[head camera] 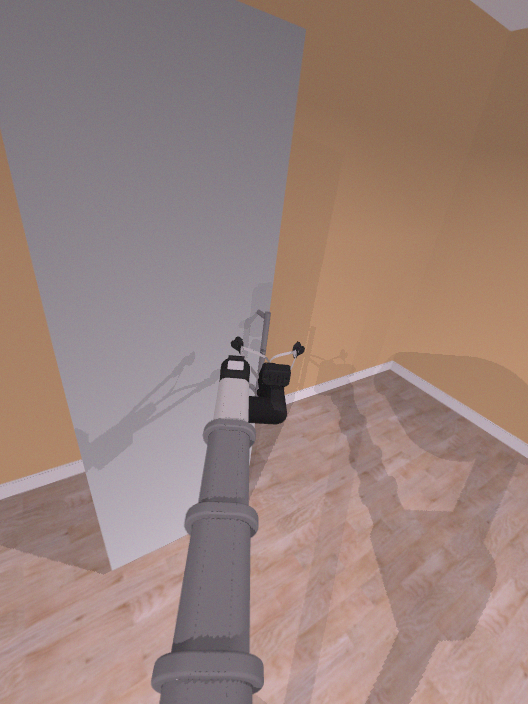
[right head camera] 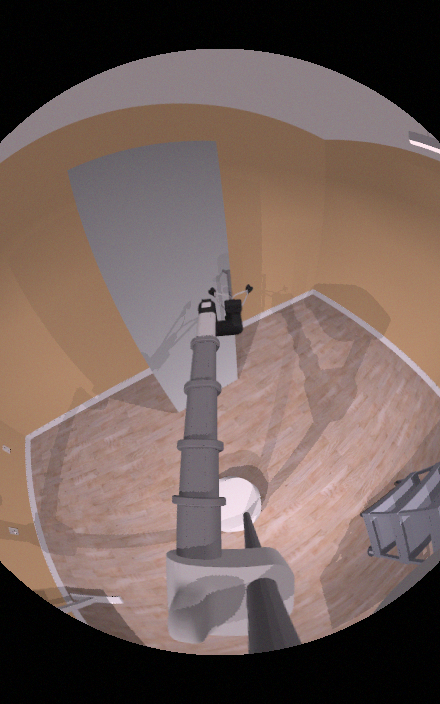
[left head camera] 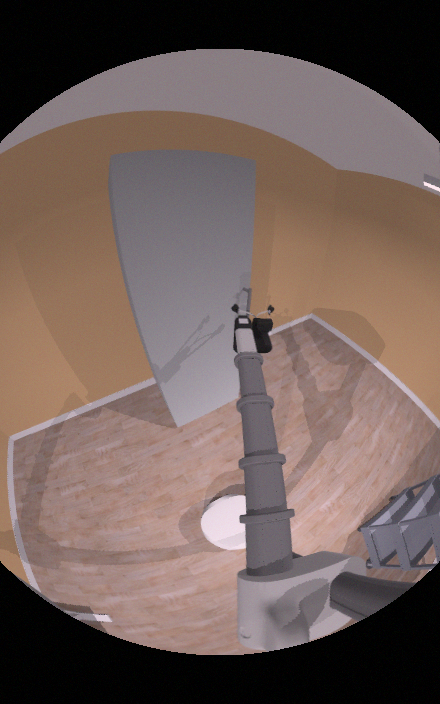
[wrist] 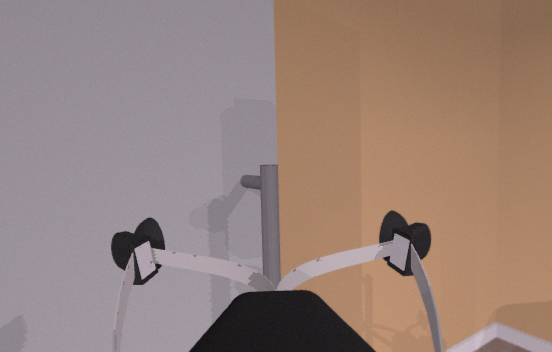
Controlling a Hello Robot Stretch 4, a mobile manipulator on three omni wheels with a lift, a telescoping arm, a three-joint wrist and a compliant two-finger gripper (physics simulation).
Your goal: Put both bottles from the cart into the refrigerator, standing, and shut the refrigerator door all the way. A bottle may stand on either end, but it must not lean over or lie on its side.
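Seen in the pictures: gripper, fingertip midpoint: (head camera: 267,342) (right head camera: 229,287) (left head camera: 252,305) (wrist: 272,235); robot's base, link origin: (right head camera: 231,502) (left head camera: 231,520).
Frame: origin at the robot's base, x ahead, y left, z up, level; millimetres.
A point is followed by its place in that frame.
Note:
The refrigerator (head camera: 159,227) @(z 1367, x 917, y 210 mm) (left head camera: 186,233) @(z 1432, x 918, y 209 mm) (right head camera: 160,223) @(z 1433, x 937, y 178 mm) (wrist: 125,100) @(z 1191, x 1010, y 53 mm) is a tall plain grey box by the orange wall. Its upright bar handle (head camera: 266,324) @(z 1088, x 1019, y -84 mm) (wrist: 269,200) @(z 1088, x 1019, y -85 mm) is near the right edge of the front face. Whether the door is fully shut cannot be told. My gripper (head camera: 267,346) @(z 1076, x 921, y -86 mm) (left head camera: 252,308) @(z 1076, x 921, y -86 mm) (right head camera: 230,289) @(z 1076, x 921, y -86 mm) (wrist: 272,235) @(z 1076, x 921, y -86 mm) is open and empty, its fingers spread wide to the left and right of the handle in the wrist view. Contact does not show. A grey wheeled cart (left head camera: 400,545) (right head camera: 403,534) @(z 440, x -517, y -1070 mm) is partly visible at the lower right. No bottles show; the refrigerator's inside is hidden.
A white round thing (left head camera: 220,521) @(z 187, x 8, y 78 mm) (right head camera: 241,501) @(z 187, x 18, y -74 mm) is low down beside my extended arm (head camera: 215,580) @(z 1187, x 247, y 1 mm) (left head camera: 264,482) @(z 1190, x 142, y 4 mm) (right head camera: 199,467) @(z 1190, x 140, y -5 mm). Orange walls with white skirting meet in a corner right of the refrigerator. Shadows cross the wooden floor (head camera: 306,523) @(z -28, x 1052, y -421 mm).

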